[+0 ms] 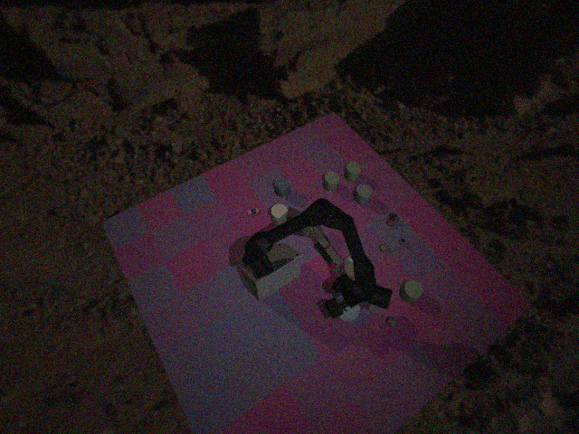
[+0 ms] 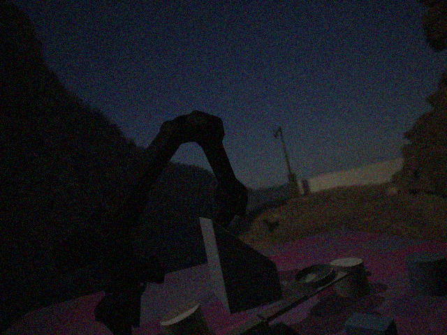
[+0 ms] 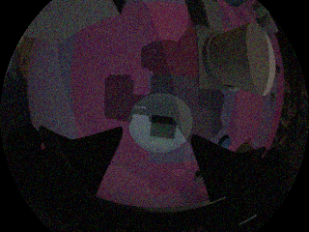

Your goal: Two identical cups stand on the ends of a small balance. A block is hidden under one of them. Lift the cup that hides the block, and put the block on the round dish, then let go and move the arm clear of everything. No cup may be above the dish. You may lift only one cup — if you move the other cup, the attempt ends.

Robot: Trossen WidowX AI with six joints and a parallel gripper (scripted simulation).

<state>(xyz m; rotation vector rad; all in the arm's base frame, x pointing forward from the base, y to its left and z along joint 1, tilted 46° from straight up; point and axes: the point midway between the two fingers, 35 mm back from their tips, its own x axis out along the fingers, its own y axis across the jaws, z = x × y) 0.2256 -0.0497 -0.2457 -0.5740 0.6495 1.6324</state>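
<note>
The round dish is 4 cm below my gripper tip and 1 cm ahead of it. The rest, counted from my gripper tip: small balance (24 cm to the left, 6 cm ahead); then grey-blue cup (58 cm to the left, 2 cm ahead).
</note>
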